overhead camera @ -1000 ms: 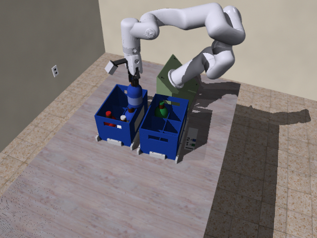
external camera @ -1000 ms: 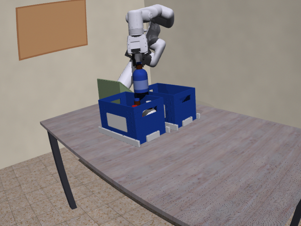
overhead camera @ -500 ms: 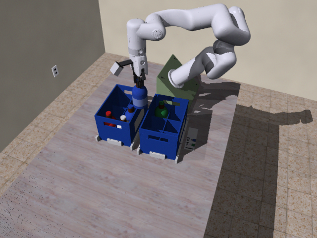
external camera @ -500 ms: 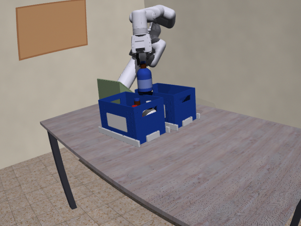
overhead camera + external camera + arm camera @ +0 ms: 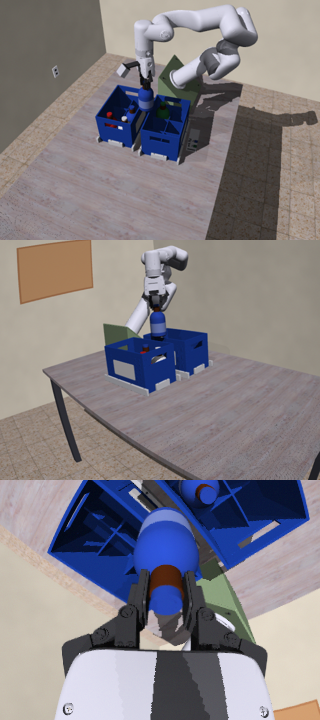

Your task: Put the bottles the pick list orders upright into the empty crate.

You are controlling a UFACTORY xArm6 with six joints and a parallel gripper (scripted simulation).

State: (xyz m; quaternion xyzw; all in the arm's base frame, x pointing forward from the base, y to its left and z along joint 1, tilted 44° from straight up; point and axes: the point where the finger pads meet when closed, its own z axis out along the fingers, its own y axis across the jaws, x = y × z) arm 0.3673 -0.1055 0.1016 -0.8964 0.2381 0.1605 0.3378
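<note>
Right now my hand is 25 cm above the green-labelled bottle, 10 cm past it and 4 cm to the right of it. From my hand the other things lie so: white-labelled bottle 25 cm below, 10 cm ahead, 7 cm to the right; then blue-labelled bottle 25 cm below, 8 cm to the right, 1 cm ahead; then red-label bottle 25 cm below, 15 cm to the right, 11 cm ahead.
</note>
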